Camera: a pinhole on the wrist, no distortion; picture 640 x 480 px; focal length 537.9 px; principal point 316.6 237.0 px. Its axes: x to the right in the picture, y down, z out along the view. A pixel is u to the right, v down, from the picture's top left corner.
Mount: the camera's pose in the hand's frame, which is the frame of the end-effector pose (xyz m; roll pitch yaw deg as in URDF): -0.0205 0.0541 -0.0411 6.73 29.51 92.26
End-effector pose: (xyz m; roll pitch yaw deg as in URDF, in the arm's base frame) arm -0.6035 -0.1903 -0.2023 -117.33 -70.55 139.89
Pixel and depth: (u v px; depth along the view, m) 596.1 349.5 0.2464
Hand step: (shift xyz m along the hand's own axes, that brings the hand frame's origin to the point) -0.0520 0.2880 0.1140
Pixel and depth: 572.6 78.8 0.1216
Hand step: 0.0250 0.1638 0.0318
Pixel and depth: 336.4 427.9 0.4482
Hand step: -0.1354 0.2925 0.3544
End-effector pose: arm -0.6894 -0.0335 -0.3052 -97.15 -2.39 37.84
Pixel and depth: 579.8 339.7 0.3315
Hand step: -0.0566 0.3599 0.1720
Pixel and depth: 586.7 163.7 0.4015
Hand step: 0.0663 0.4265 0.2010
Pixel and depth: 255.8 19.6 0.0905
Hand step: 0.0251 0.0892 0.0384
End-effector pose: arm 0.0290 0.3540 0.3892 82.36 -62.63 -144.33
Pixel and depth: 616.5 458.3 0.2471
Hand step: -0.1022 0.2977 0.1150
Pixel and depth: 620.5 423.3 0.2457
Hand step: -0.0859 0.2976 0.1116
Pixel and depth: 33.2 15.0 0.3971
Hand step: 0.1885 0.0651 0.3884
